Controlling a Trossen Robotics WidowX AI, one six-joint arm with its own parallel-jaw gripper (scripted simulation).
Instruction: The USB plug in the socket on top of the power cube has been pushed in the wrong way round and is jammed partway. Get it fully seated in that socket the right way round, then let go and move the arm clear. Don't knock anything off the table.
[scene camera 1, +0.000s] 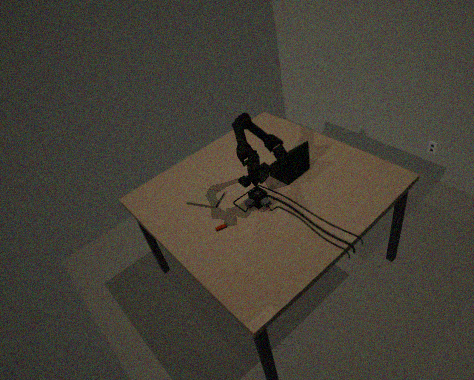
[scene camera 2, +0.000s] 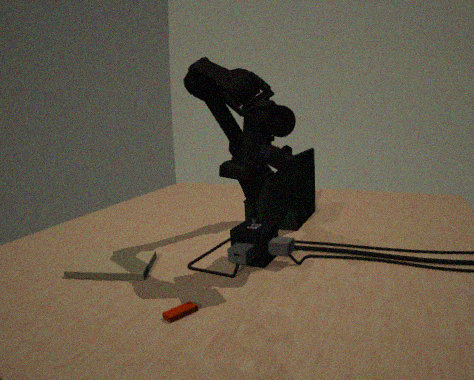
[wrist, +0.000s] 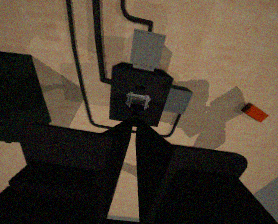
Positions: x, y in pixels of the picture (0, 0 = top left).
My gripper (scene camera 2: 251, 204) holds a USB plug.
